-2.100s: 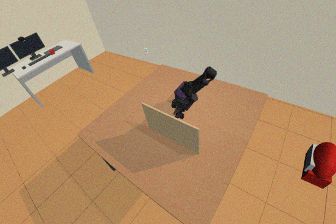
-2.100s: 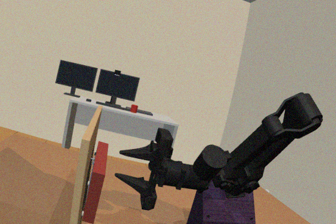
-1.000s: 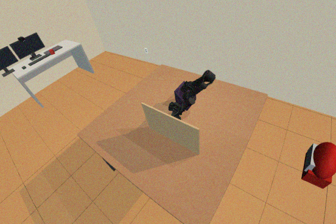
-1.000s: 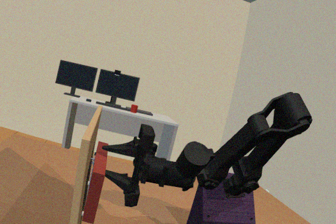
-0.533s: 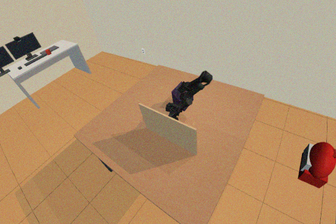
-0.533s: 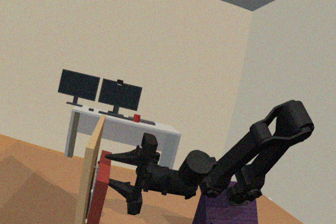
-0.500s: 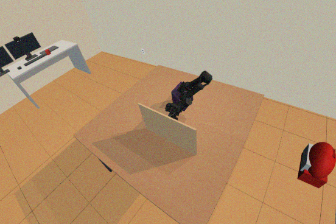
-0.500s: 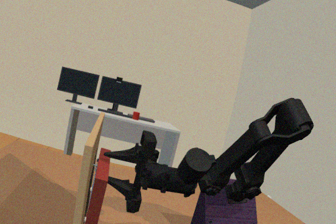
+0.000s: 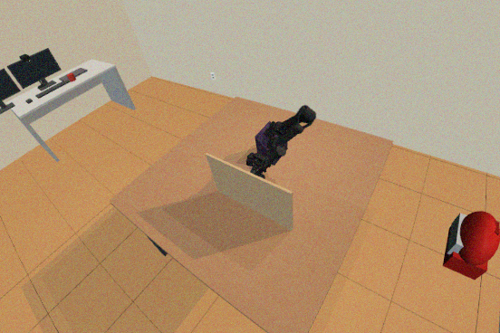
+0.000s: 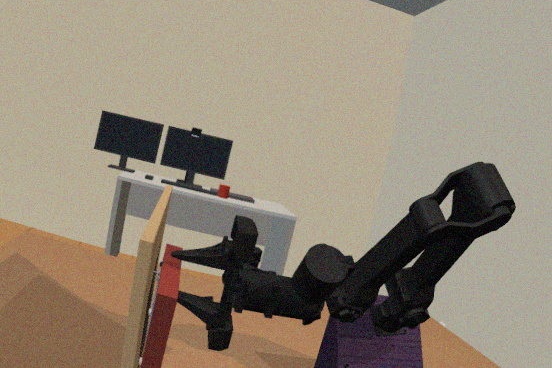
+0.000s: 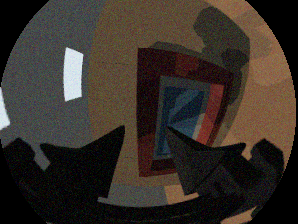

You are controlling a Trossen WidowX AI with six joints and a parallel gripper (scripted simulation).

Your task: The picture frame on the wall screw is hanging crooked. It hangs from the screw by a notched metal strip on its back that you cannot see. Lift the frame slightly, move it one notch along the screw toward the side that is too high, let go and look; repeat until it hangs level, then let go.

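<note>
The picture frame is 5 cm below my gripper tip and 1 cm ahead of it. Round my gripper tip: wooden wall board (6 cm below, 2 cm ahead).
</note>
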